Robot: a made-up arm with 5 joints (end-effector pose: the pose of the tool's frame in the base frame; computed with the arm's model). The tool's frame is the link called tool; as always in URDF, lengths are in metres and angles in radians. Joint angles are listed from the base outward.
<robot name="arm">
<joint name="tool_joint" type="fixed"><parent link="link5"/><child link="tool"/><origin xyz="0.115 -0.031 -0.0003" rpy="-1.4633 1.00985 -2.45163"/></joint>
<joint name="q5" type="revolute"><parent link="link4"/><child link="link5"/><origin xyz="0.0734 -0.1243 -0.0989" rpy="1.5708 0 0.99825"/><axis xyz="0 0 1"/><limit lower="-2.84" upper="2.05" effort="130" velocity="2.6"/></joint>
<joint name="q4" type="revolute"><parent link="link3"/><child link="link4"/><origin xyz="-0.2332 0.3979 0.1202" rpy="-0.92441 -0.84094 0.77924"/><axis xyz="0 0 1"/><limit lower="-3.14" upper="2.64" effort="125" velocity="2.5"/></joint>
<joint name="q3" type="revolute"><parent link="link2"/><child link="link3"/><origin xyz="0.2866 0.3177 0.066" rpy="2.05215 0.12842 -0.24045"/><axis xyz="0 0 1"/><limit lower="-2.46" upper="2.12" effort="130" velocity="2.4"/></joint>
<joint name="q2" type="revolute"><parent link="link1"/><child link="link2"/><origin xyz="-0.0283 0.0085 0.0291" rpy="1.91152 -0.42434 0.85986"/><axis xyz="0 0 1"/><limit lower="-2.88" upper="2.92" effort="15" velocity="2.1"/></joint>
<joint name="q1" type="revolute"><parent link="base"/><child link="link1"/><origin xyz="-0.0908 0.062 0.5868" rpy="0.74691 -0.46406 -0.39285"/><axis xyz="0 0 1"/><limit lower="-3.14" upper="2.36" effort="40" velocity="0.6"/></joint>
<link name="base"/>
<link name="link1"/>
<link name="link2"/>
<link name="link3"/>
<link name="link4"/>
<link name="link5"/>
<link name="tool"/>
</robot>
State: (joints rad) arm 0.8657 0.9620 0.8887 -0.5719 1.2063
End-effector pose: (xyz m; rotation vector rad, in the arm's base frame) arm 0.0075 -0.0841 0.4213 -1.7550 0.1498 -0.5084
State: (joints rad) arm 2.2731 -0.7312 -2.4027 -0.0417 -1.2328
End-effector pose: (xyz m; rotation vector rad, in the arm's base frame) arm -0.5658 -0.0838 0.3649 0.2051 0.2790 1.9445
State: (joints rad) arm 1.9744 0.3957 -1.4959 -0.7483 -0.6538
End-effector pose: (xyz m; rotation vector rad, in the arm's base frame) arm -0.5222 0.0474 0.8849 1.0668 -0.8418 1.5133
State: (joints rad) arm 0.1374 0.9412 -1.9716 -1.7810 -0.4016
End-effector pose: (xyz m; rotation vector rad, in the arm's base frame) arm -0.3147 -0.3748 0.8831 0.7556 -2.5277 -0.2733
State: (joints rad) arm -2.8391 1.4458 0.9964 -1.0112 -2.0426
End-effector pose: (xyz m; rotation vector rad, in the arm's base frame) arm -0.0053 0.3608 0.8250 -0.3780 0.4154 0.8172
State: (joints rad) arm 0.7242 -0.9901 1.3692 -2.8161 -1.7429
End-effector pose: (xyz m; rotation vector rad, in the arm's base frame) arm -0.1414 -0.0775 1.1251 0.0159 1.0768 -1.1652
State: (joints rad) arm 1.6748 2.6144 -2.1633 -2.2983 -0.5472
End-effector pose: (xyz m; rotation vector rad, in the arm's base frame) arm 0.4216 -0.2805 0.4633 -2.0386 1.9311 0.6826
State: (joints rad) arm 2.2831 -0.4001 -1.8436 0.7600 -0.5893
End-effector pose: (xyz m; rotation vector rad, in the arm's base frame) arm -0.7577 -0.0091 0.3616 0.6792 -0.5347 0.7898
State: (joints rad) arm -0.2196 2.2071 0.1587 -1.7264 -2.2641
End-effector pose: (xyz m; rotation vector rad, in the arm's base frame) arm 0.0744 -0.0392 0.1529 -2.6330 0.5614 -0.8171
